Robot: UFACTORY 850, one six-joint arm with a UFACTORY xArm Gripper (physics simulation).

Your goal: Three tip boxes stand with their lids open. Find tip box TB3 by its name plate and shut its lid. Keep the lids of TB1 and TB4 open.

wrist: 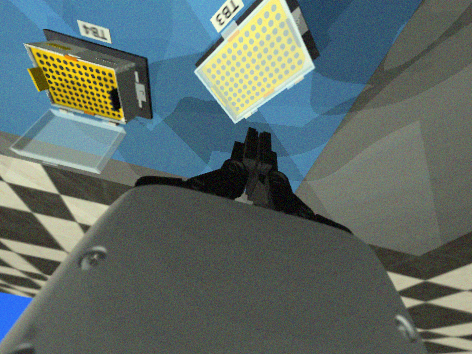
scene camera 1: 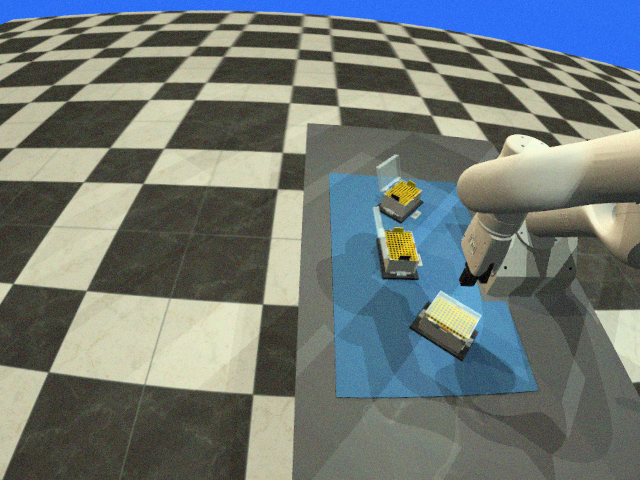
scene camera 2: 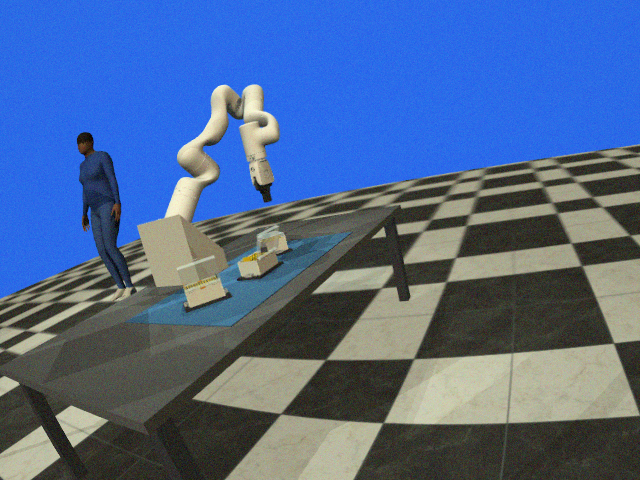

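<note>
Tip box TB3 (scene camera 1: 445, 333) (scene camera 2: 279, 243) (wrist: 250, 60) has its name plate (wrist: 227, 15) readable in the wrist view. Its clear lid (scene camera 1: 454, 312) lies down over the yellow tip rack, which looks pale through it; whether it is fully seated is too fine to tell. TB4 (scene camera 1: 401, 248) (scene camera 2: 257, 268) (wrist: 77, 82) has its lid (scene camera 1: 378, 225) (wrist: 70, 140) open. The remaining box, TB1 (scene camera 1: 401, 201) (scene camera 2: 205, 293), has its lid (scene camera 1: 388, 173) (scene camera 2: 196, 269) standing up; its plate is too small to read. My gripper (scene camera 1: 475, 279) (scene camera 2: 266, 199) (wrist: 253, 146) is shut and empty, above and apart from TB3.
The boxes stand on a blue mat (scene camera 1: 361, 372) (scene camera 2: 217, 319) on a grey table (scene camera 1: 320, 439) (scene camera 2: 103, 372). The robot's base block (scene camera 1: 542, 268) (scene camera 2: 168, 250) stands at the mat's side. A person (scene camera 2: 100, 180) stands behind the table in scene camera 2.
</note>
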